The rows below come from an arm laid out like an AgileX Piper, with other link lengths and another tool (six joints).
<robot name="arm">
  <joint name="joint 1" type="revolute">
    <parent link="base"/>
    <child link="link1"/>
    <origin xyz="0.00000 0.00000 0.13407"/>
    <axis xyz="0 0 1"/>
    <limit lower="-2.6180" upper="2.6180"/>
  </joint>
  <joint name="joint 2" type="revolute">
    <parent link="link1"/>
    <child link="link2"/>
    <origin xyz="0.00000 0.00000 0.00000"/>
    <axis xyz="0 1 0"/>
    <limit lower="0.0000" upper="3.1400"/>
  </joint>
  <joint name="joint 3" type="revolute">
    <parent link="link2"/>
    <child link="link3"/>
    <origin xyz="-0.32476 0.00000 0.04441"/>
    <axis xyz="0 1 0"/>
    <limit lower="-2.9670" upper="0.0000"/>
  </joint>
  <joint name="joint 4" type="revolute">
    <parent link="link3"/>
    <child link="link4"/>
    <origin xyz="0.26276 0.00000 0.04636"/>
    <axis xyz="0.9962 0 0.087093"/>
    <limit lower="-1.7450" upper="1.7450"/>
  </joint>
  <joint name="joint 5" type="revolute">
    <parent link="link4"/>
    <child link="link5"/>
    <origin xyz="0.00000 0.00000 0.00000"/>
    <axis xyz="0 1 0"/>
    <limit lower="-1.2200" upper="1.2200"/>
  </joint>
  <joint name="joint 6" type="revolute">
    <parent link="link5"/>
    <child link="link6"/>
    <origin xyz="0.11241 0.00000 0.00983"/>
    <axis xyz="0.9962 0 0.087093"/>
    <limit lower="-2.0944" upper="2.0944"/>
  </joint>
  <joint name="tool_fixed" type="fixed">
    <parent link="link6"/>
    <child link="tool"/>
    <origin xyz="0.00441 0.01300 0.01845" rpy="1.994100 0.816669 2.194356"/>
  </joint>
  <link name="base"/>
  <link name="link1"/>
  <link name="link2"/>
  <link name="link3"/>
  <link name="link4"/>
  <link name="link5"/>
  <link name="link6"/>
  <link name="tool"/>
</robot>
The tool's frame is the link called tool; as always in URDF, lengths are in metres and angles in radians.
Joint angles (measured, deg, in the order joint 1, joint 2, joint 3, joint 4, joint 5, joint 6), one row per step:
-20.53 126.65 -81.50 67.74 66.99 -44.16
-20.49 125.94 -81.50 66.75 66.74 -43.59
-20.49 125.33 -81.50 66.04 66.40 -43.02
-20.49 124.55 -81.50 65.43 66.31 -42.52
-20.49 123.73 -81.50 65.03 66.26 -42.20
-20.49 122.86 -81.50 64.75 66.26 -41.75
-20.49 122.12 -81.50 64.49 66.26 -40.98
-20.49 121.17 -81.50 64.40 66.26 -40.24
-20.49 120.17 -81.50 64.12 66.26 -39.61
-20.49 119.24 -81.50 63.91 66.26 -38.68
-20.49 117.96 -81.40 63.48 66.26 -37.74
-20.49 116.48 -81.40 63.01 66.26 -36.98
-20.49 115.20 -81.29 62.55 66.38 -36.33
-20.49 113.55 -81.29 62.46 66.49 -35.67
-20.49 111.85 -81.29 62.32 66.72 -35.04
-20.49 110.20 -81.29 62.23 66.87 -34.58
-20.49 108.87 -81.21 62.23 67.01 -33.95
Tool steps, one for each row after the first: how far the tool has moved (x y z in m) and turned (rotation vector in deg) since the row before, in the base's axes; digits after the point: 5 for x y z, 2 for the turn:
-0.00117 0.00008 0.00405 -0.92 0.00 0.20
-0.00072 -0.00043 0.00355 -0.75 0.00 -0.10
-0.00108 -0.00004 0.00533 -0.60 -0.20 0.04
-0.00101 0.00009 0.00602 -0.50 -0.43 0.03
-0.00103 0.00017 0.00660 -0.35 -0.40 -0.08
-0.00089 0.00006 0.00549 -0.16 -0.05 -0.27
-0.00100 0.00019 0.00745 -0.12 -0.32 -0.36
-0.00142 0.00027 0.00757 -0.32 -0.39 -0.19
-0.00130 0.00020 0.00702 -0.12 -0.13 -0.40
-0.00245 0.00051 0.00900 -0.37 -0.30 -0.30
-0.00277 0.00063 0.01098 -0.58 -0.70 -0.18
-0.00311 0.00088 0.00888 -0.44 -0.46 -0.05
-0.00338 0.00118 0.01283 -0.31 -1.02 -0.24
-0.00406 0.00151 0.01308 -0.31 -1.04 -0.11
-0.00416 0.00154 0.01264 -0.37 -1.15 -0.10
-0.00368 0.00137 0.00976 -0.08 -0.69 -0.23

